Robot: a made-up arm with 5 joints.
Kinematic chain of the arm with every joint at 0, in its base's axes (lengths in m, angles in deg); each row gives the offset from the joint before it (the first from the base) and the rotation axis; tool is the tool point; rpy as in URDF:
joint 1: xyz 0 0 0.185 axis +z
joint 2: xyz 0 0 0 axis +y
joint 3: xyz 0.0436 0 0.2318 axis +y
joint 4: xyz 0.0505 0 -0.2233 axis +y
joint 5: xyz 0.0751 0 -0.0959 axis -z
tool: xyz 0 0 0 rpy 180 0 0
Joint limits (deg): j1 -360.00..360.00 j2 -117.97..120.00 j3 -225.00..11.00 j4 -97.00..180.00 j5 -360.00..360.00
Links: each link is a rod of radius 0.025 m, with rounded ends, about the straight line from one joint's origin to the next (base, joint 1, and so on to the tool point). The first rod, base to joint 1, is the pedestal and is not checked.
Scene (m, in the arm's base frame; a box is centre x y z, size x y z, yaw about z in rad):
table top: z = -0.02
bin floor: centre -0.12 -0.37 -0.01 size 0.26 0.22 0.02 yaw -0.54
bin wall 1: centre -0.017 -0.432 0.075 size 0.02 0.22 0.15 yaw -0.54
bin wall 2: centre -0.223 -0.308 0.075 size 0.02 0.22 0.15 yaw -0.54
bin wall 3: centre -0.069 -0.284 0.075 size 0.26 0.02 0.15 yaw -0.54
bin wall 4: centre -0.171 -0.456 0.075 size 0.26 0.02 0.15 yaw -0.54
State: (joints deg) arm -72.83 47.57 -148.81 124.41 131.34
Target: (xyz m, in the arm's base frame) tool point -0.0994 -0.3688 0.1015
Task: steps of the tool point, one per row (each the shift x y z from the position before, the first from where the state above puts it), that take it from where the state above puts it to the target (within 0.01 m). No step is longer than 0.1 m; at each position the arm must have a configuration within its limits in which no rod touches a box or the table.
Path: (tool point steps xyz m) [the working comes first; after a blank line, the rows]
Joints at the target: -105.08 62.81 -127.61 136.63 131.34
Straight joint move there: touches bin wall 1.

1: -0.0829 0.0011 -0.0178
2: -0.0777 0.0185 -0.0139
3: -0.0690 0.0329 -0.0099
4: -0.0017 -0.0063 -0.0707
5: 0.0017 0.0063 -0.0708

